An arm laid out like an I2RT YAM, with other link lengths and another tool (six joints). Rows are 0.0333 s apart.
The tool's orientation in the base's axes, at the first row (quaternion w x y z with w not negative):
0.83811, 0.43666, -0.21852, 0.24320
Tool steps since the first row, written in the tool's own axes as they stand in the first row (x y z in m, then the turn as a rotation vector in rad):
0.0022, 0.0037, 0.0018, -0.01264, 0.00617, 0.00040
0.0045, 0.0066, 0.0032, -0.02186, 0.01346, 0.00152
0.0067, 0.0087, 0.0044, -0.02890, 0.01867, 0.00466
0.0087, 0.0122, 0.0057, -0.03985, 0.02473, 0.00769
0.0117, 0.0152, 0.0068, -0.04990, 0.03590, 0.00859
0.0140, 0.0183, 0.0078, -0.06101, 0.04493, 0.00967
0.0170, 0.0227, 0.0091, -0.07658, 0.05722, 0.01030
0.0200, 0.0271, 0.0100, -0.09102, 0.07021, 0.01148
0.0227, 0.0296, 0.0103, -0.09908, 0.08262, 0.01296
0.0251, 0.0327, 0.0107, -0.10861, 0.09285, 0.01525
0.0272, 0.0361, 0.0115, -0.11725, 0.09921, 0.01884
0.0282, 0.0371, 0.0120, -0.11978, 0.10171, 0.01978
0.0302, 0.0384, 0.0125, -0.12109, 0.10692, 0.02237
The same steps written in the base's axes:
-0.0008, 0.0008, 0.0045, -0.01369, 0.00001, -0.00324
-0.0009, 0.0016, 0.0084, -0.02548, 0.00072, -0.00343
-0.0006, 0.0021, 0.0116, -0.03461, -0.00083, -0.00261
-0.0013, 0.0032, 0.0156, -0.04731, -0.00271, -0.00357
-0.0009, 0.0044, 0.0198, -0.06204, -0.00006, -0.00192
-0.0011, 0.0057, 0.0236, -0.07634, 0.00115, -0.00214
-0.0016, 0.0074, 0.0288, -0.09604, 0.00339, -0.00313
-0.0020, 0.0095, 0.0338, -0.11535, 0.00577, -0.00274
-0.0015, 0.0111, 0.0370, -0.12934, 0.00899, 0.00114
-0.0015, 0.0128, 0.0406, -0.14331, 0.01013, 0.00322
-0.0020, 0.0143, 0.0443, -0.15446, 0.00843, 0.00408
-0.0019, 0.0146, 0.0458, -0.15809, 0.00834, 0.00467
-0.0012, 0.0153, 0.0480, -0.16264, 0.00849, 0.00853

